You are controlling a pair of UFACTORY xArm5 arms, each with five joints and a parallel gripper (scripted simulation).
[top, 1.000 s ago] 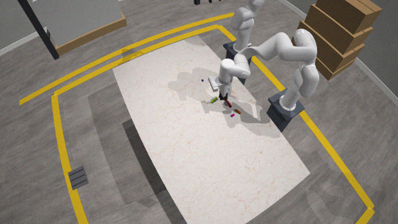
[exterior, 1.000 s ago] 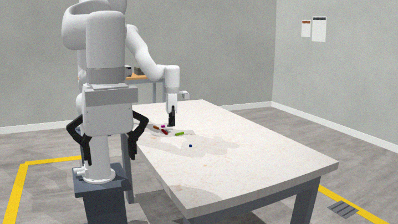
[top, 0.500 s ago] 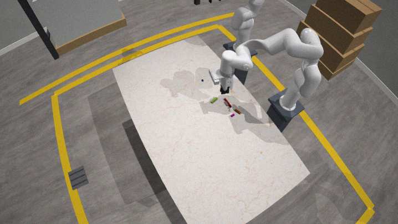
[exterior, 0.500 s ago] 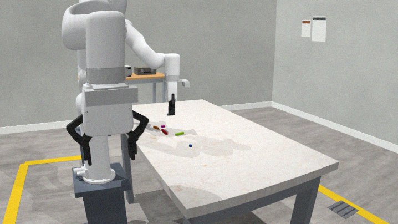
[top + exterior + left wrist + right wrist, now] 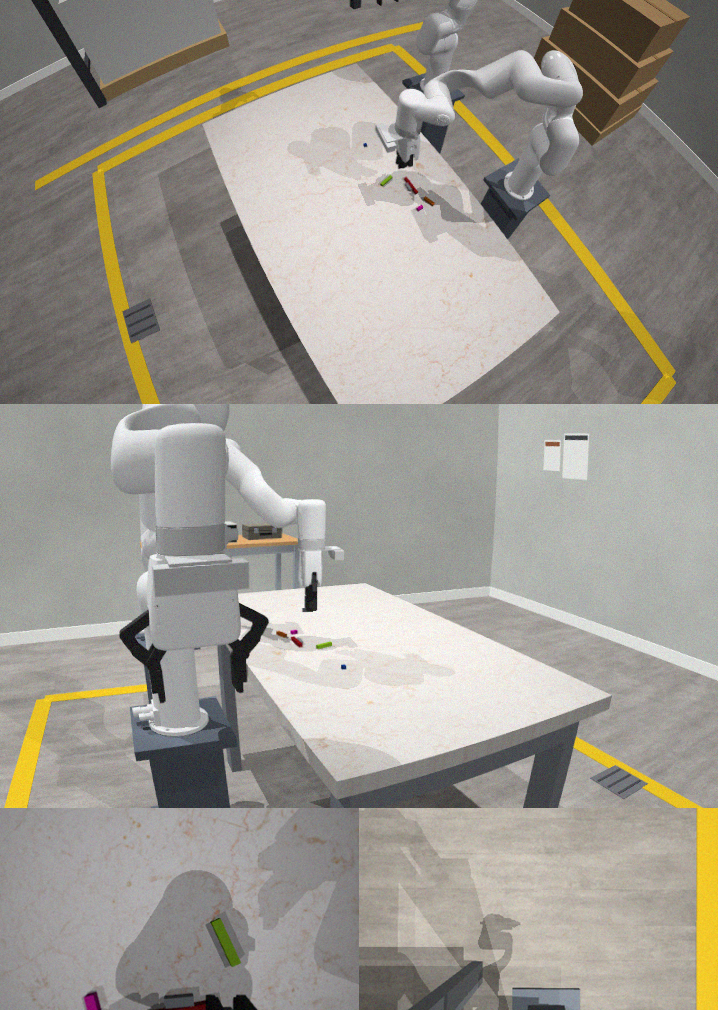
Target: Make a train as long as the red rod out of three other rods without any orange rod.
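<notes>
Now: left hand 20 cm to the left of the blue rod, 12 cm above it and 2 cm short of it. The rest, counted from my left hand: lime rod (12 cm below, 3 cm to the right, 3 cm ahead); red rod (12 cm below, 3 cm to the left, 3 cm behind); magenta rod (12 cm to the left, 12 cm below, 1 cm behind).
</notes>
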